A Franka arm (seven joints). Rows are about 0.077 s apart.
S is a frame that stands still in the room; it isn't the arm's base.
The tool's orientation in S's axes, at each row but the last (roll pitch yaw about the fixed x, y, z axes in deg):
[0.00 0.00 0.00]
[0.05 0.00 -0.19]
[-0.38 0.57 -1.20]
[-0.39 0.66 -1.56]
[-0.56 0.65 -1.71]
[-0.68 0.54 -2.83]
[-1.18 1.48 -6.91]
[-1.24 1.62 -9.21]
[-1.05 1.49 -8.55]
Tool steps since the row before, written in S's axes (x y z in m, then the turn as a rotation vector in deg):
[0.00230 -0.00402 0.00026 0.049 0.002 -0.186]
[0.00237 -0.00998 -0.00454 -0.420 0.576 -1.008]
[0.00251 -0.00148 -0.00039 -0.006 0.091 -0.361]
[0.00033 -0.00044 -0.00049 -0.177 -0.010 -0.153]
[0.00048 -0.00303 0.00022 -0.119 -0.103 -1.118]
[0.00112 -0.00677 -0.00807 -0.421 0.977 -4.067]
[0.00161 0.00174 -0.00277 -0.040 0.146 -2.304]
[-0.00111 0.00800 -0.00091 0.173 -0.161 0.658]
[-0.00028 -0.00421 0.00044 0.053 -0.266 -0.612]
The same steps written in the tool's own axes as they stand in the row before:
[0.00230 -0.00402 0.00026 0.049 0.002 -0.186]
[0.00240 -0.00998 -0.00453 -0.422 0.574 -1.009]
[0.00254 -0.00142 -0.00037 -0.004 0.093 -0.360]
[0.00035 -0.00043 -0.00049 -0.175 -0.014 -0.155]
[0.00057 -0.00302 0.00020 -0.103 -0.096 -1.120]
[0.00153 -0.00661 -0.00813 -0.430 1.003 -4.060]
[0.00146 0.00198 -0.00269 0.002 0.188 -2.301]
[-0.00235 0.00774 -0.00081 0.178 -0.146 0.660]
[0.00034 -0.00421 0.00037 0.108 -0.244 -0.614]

